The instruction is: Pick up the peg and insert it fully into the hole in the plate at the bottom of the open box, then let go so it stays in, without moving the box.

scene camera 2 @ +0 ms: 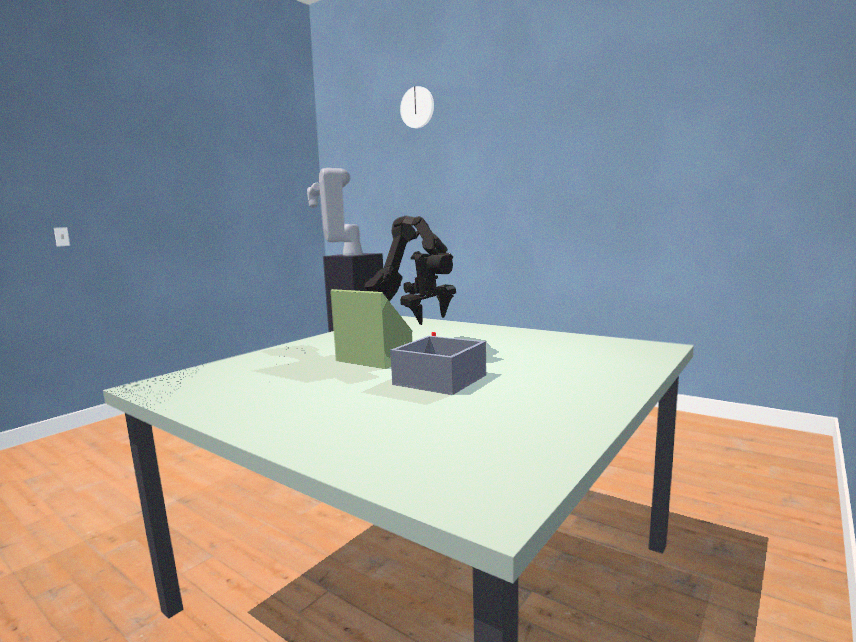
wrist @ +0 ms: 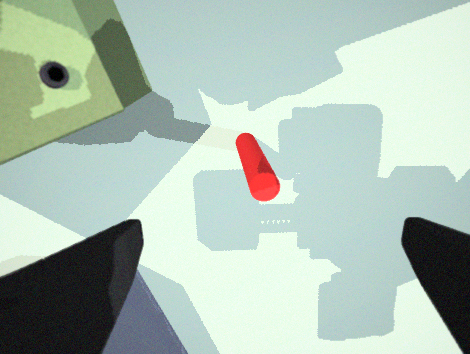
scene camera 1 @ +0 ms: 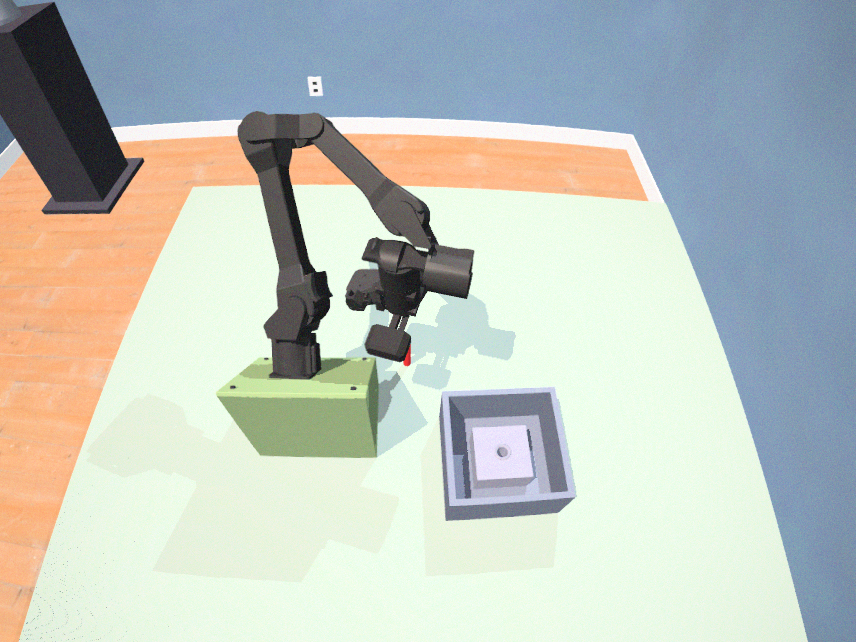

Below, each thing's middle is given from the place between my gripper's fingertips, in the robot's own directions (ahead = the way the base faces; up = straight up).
Scene:
I see the red peg (wrist: pixel 263 183) 8 cm below my hand. From my hand the other things lie so: grey-blue box (scene camera 1: pixel 551 489) (17 cm ahead, 19 cm to the right, 7 cm below).

